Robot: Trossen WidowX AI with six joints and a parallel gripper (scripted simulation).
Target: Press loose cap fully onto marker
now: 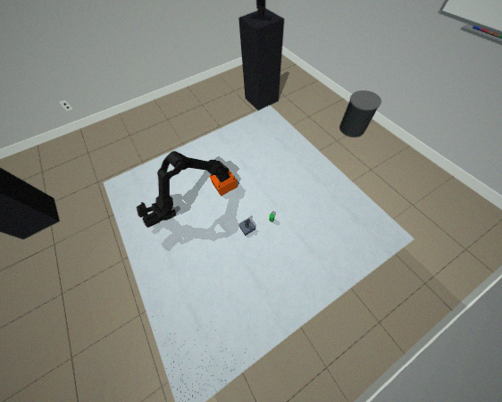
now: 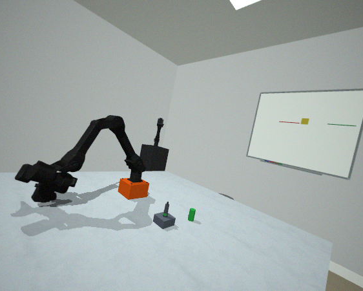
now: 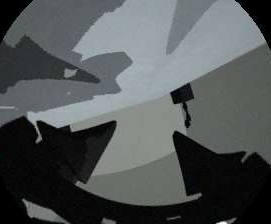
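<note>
My gripper tip is 47 cm short of the green cap, 51 cm to the right of it and 4 cm above it.
</note>
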